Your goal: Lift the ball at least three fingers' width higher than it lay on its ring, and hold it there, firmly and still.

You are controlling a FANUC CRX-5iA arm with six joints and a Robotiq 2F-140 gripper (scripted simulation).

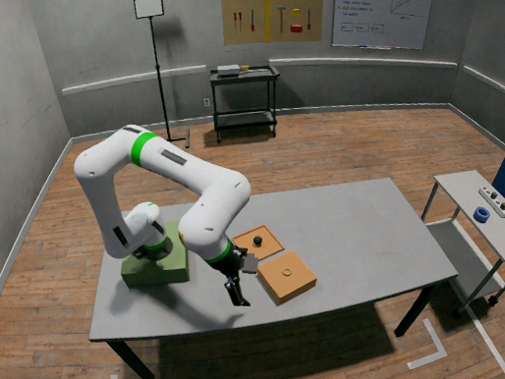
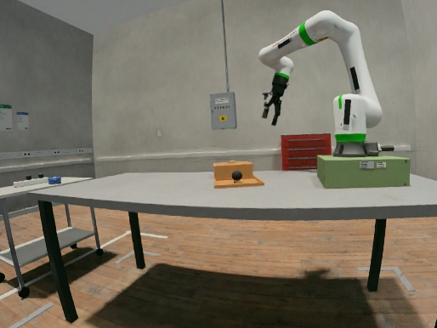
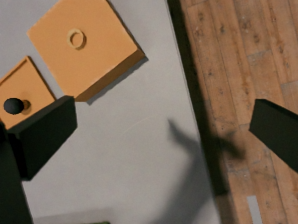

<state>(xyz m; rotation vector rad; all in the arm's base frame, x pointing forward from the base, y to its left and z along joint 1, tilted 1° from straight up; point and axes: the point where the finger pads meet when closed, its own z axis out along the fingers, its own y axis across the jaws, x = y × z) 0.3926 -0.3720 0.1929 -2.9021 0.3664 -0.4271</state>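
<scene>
My hand is 420 mm to the right of the black ball, 260 mm above it and 80 mm short of it. Also, from my hand: tray: 420 mm to the left, 290 mm below, 80 mm ahead.
</scene>
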